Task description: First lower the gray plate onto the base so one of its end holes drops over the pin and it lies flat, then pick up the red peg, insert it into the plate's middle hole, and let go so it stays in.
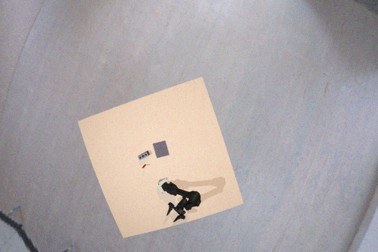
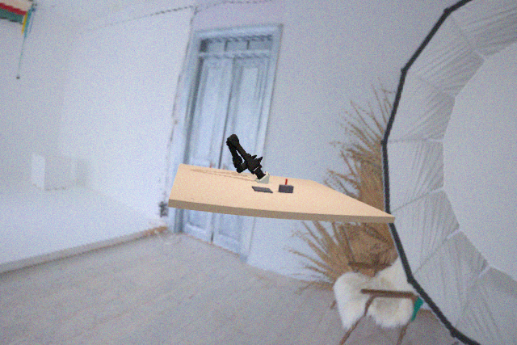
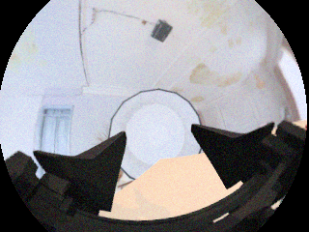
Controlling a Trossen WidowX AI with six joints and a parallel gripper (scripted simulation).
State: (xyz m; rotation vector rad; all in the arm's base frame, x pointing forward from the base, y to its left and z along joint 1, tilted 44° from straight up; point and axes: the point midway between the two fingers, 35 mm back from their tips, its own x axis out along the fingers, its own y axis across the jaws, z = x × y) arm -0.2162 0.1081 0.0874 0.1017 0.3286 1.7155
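Right now the gray plate is 580 mm ahead of my gripper tip, 10 mm to the left of it and 140 mm below it. Also, from my gripper tip: base 560 mm ahead, 140 mm to the right, 170 mm below; then red peg 490 mm ahead, 50 mm to the left, 140 mm below.
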